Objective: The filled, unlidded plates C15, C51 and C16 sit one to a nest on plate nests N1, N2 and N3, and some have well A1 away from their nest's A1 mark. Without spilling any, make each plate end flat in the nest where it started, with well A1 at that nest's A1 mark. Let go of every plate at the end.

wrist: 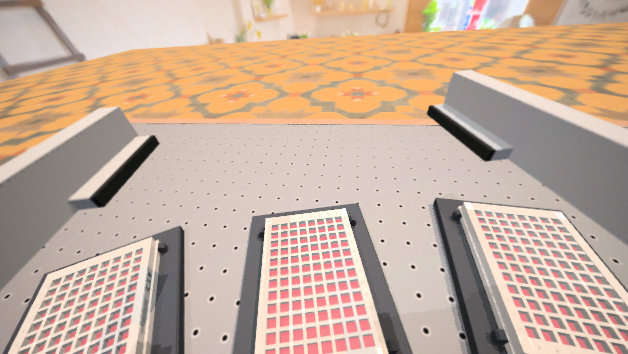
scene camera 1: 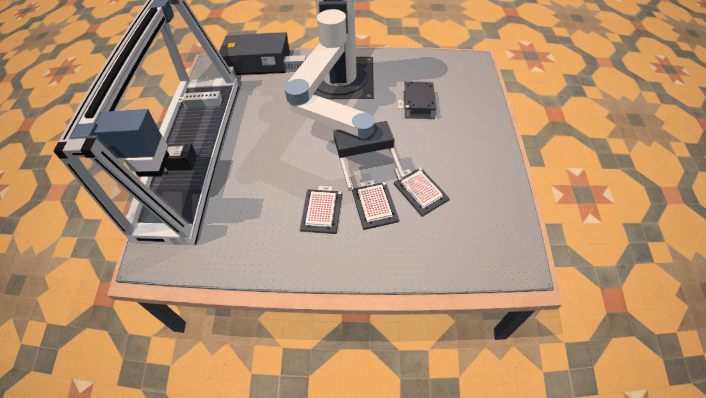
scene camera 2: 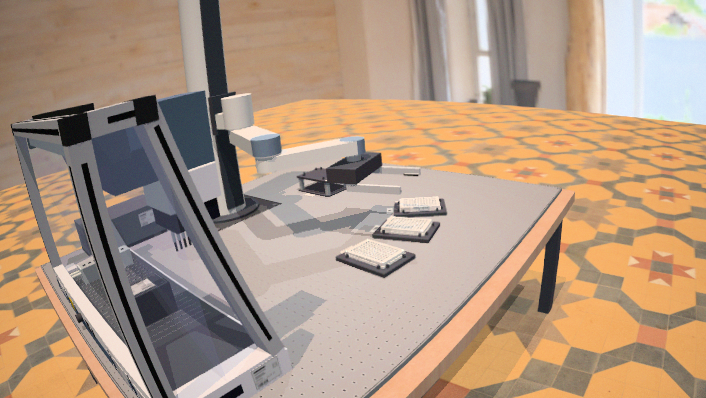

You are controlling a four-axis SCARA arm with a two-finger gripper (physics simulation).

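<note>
Plate C16 [scene camera 1: 422, 189] [scene camera 2: 421, 204] [wrist: 90, 300] sits in nest N1 [scene camera 1: 432, 206] [scene camera 2: 425, 213] [wrist: 172, 300]. Plate C51 [scene camera 1: 375, 203] [scene camera 2: 407, 226] [wrist: 315, 290] sits in nest N2 [scene camera 1: 381, 224] [scene camera 2: 410, 238] [wrist: 245, 300]. Plate C15 [scene camera 1: 321, 207] [scene camera 2: 375, 252] [wrist: 545, 270] sits in nest N3 [scene camera 1: 320, 230] [scene camera 2: 384, 272] [wrist: 470, 285]. All look flat, with reddish wells in the first scene view and wrist view. The A1 marks and plate labels cannot be read. My gripper [scene camera 1: 376, 181] [scene camera 2: 409, 180] [wrist: 293, 108] is open and empty, raised above the plates' level, fingers spread wide.
A framed gantry machine [scene camera 1: 212, 165] stands at the table's left in the first scene view. A dark box [scene camera 1: 257, 52] is behind it. A small black stand [scene camera 1: 420, 95] [scene camera 2: 314, 176] is at the back right. Small tags lie at the nests' arm-side edges.
</note>
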